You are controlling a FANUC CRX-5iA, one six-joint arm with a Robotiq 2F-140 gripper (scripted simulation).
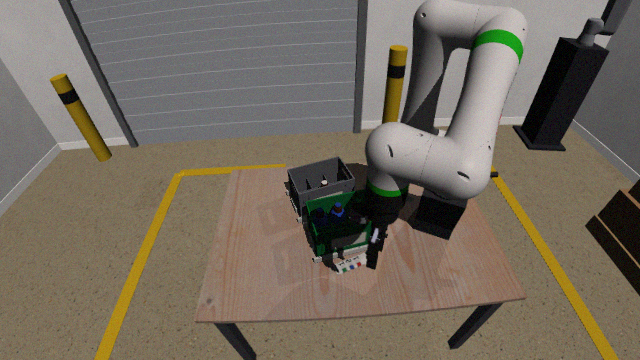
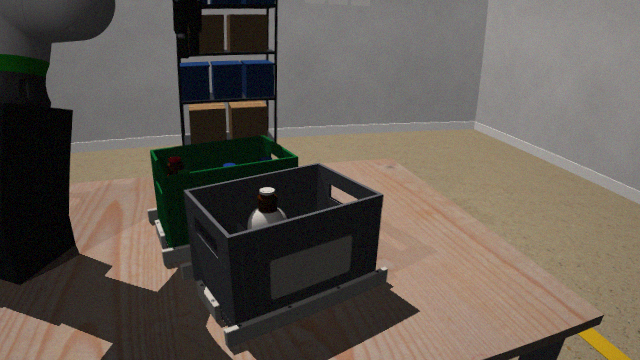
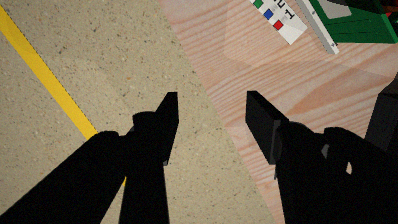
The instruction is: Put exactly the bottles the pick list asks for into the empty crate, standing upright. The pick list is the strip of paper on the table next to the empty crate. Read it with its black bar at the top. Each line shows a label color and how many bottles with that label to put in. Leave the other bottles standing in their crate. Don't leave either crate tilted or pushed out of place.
A dark grey crate shows in image 1 and in image 2; in image 3 it is out of frame. The same spot on the dark grey crate: (image 2: 324, 243) is (image 1: 311, 172).
